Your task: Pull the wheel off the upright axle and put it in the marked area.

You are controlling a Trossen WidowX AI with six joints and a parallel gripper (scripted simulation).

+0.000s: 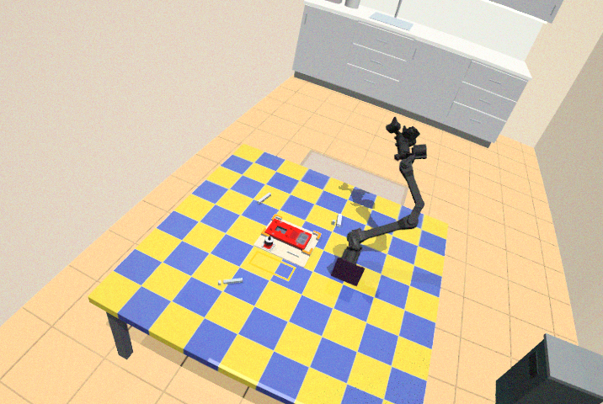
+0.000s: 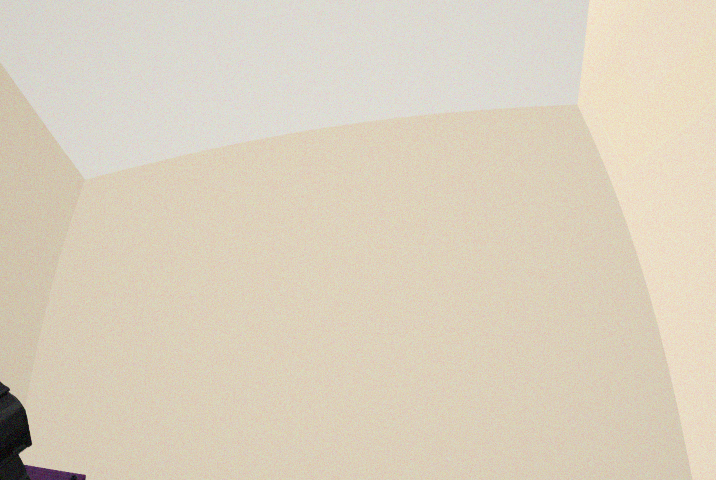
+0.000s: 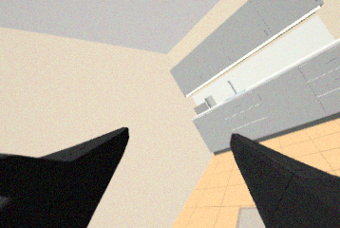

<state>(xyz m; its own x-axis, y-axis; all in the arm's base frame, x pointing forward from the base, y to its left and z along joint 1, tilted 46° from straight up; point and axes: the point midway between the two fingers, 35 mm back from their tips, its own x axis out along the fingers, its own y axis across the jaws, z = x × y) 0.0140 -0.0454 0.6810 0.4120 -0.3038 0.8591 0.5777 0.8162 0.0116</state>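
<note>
The silver hub is 620 mm to the left of my gripper tip, 490 mm below it and 290 mm ahead of it.
</note>
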